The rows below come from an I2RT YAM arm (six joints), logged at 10 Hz.
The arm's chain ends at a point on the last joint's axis. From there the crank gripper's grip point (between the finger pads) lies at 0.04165 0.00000 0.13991 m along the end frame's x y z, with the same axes.
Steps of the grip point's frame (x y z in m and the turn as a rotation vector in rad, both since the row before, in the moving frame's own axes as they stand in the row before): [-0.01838 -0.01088 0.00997 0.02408 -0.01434 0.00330]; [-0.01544 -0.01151 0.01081 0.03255 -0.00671 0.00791]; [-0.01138 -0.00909 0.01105 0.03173 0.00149 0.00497]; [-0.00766 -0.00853 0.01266 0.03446 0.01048 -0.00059]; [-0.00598 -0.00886 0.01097 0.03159 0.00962 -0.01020]
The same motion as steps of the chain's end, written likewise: [-0.01638 -0.00764 0.00943 0.02408 -0.01434 0.00330]; [-0.01452 -0.00728 0.01060 0.03255 -0.00671 0.00791]; [-0.01160 -0.00486 0.01118 0.03173 0.00149 0.00497]; [-0.00912 -0.00369 0.01319 0.03446 0.01048 -0.00059]; [-0.00730 -0.00402 0.01145 0.03159 0.00962 -0.01020]
